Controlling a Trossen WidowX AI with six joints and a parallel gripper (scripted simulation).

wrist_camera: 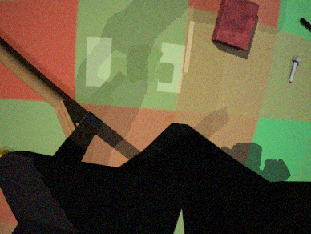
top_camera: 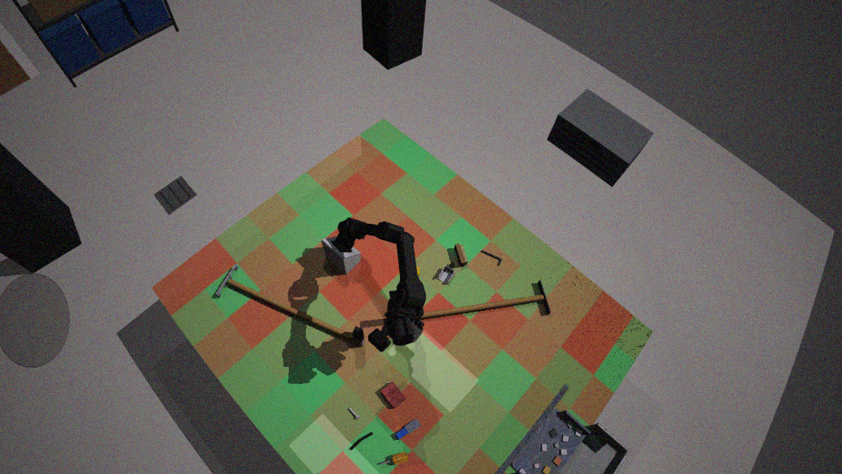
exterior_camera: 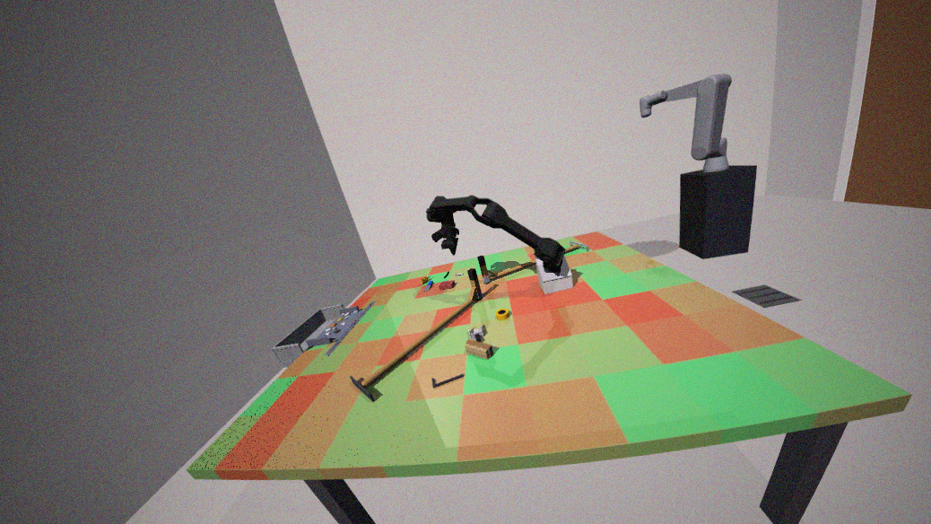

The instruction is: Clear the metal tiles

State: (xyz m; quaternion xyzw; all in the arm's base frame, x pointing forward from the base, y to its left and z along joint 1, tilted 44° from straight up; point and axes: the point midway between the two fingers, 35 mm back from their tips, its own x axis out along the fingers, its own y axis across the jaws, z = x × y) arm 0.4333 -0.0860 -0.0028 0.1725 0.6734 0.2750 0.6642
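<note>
Now: the long scraper 330 mm to the left of my gripper tip, 140 mm below it and 50 mm ahead of it. From my gripper tip the other things lie so: yellow tape roll: 250 mm to the left, 210 mm behind, 190 mm below; then red block: 190 mm below, 120 mm ahead, 100 mm to the right; then blue piece: 240 mm ahead, 190 mm below, 140 mm to the right.
</note>
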